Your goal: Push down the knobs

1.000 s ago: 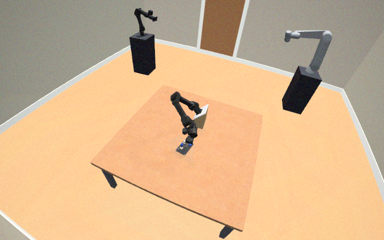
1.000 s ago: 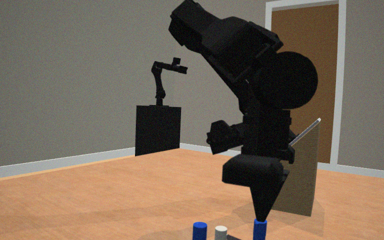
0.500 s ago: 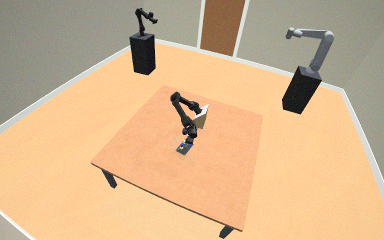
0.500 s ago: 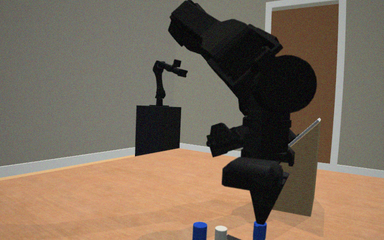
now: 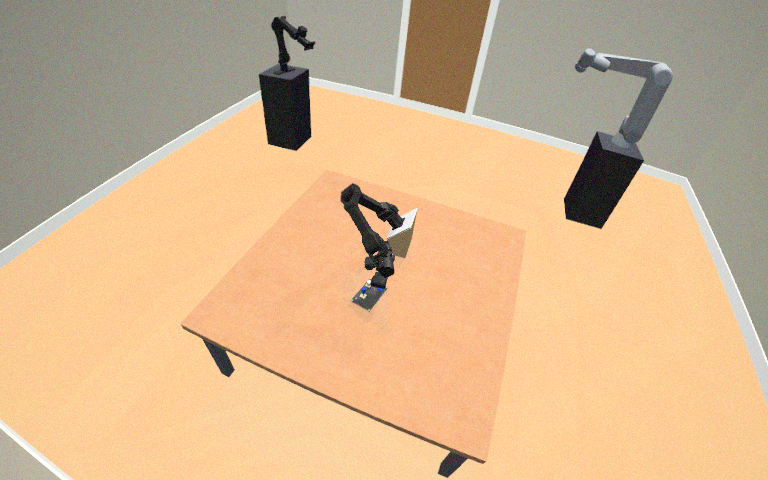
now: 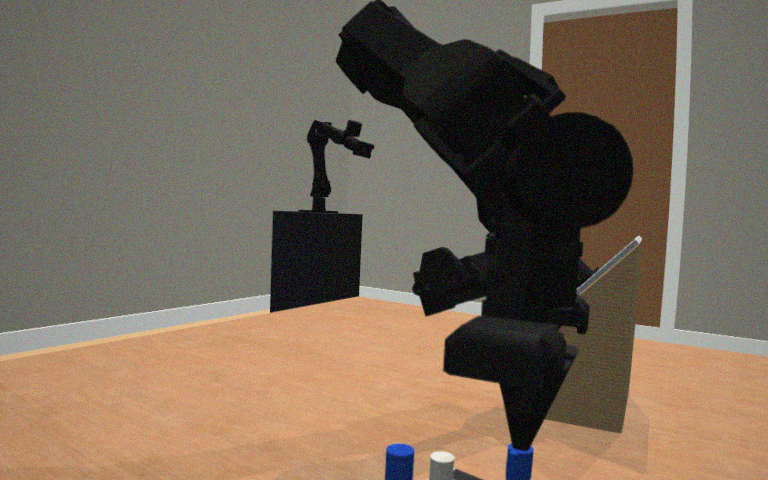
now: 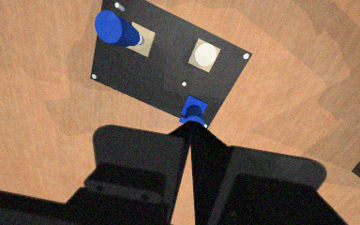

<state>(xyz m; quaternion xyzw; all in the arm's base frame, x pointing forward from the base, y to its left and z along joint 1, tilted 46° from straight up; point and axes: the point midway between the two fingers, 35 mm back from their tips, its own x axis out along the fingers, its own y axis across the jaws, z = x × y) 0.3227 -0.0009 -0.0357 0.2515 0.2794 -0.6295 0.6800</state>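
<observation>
The blue knob is 70 mm ahead of my gripper tip, 60 mm to the right of it and 10 mm below it.
</observation>
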